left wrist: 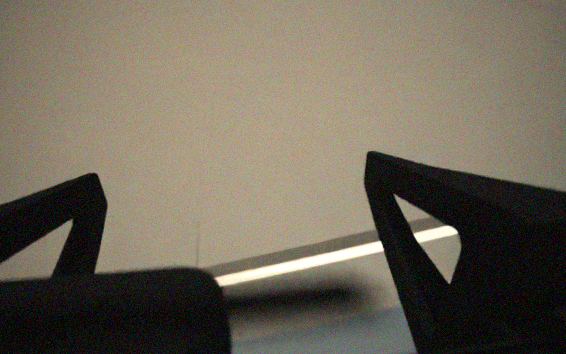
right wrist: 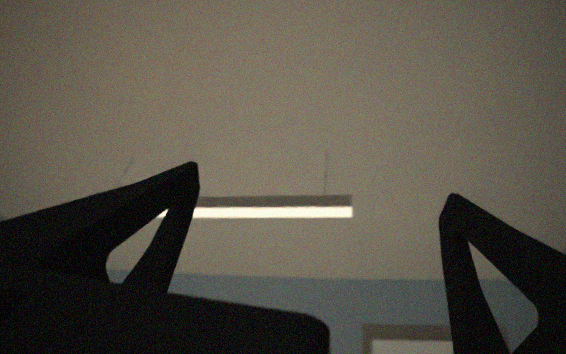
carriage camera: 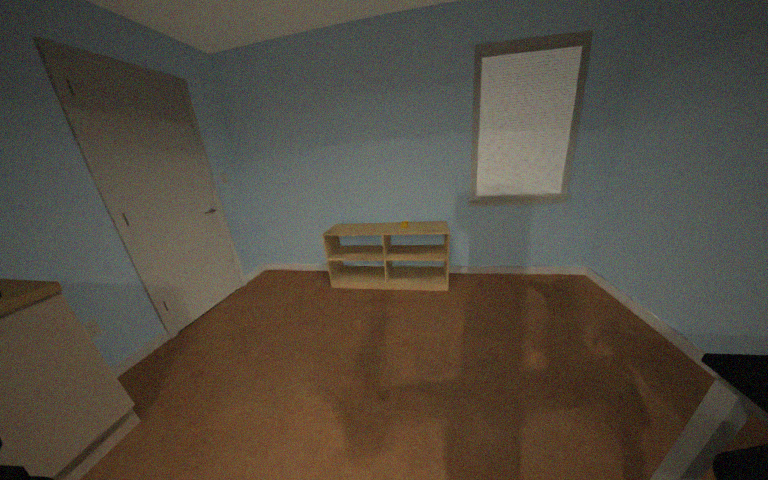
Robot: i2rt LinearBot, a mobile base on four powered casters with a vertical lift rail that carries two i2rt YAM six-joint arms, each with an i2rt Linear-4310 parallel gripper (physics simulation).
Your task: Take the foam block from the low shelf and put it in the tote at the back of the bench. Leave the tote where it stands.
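Places are measured from the left arm's base along level axes (x back, y right, z up), in millimetres.
Where they show: left gripper, between the fingertips: (left wrist: 235, 177); right gripper, between the fingertips: (right wrist: 320, 191).
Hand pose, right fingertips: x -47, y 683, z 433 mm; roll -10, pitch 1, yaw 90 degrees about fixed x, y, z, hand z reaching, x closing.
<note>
After its pixels a point has its place.
A small orange-yellow block (carriage camera: 404, 224) {z -209, x -2073, y 511 mm}, which looks like the foam block, sits on the top board of a low wooden shelf unit (carriage camera: 362, 229) {z -245, x -2132, y 90 mm} against the far wall in the carriage view, right of the top's middle. The tote does not show in the frames. A corner of the black bench top (carriage camera: 741, 370) {z -93, x -268, y 1129 mm} shows at the right edge of the carriage view. My left gripper (left wrist: 235, 177) {z 438, x -33, y 6 mm} is open and empty, with the ceiling behind its fingers. My right gripper (right wrist: 320, 191) {z 433, x -47, y 683 mm} is open and empty, also against the ceiling. Both are far from the block.
A pale cabinet (carriage camera: 50, 379) {z -318, x -566, y -1118 mm} with a wooden top (carriage camera: 33, 291) {z 52, x -654, y -1081 mm} stands close at the left. A light bench leg (carriage camera: 693, 430) {z -327, x -278, y 1126 mm} stands at the lower right. Brown floor (carriage camera: 351, 362) {z -855, x -1083, y 29 mm} lies before the shelf. A door (carriage camera: 147, 186) {z 374, x -1692, y -1500 mm} and a window (carriage camera: 526, 121) {z 637, x -2088, y 1623 mm} are in the walls.
</note>
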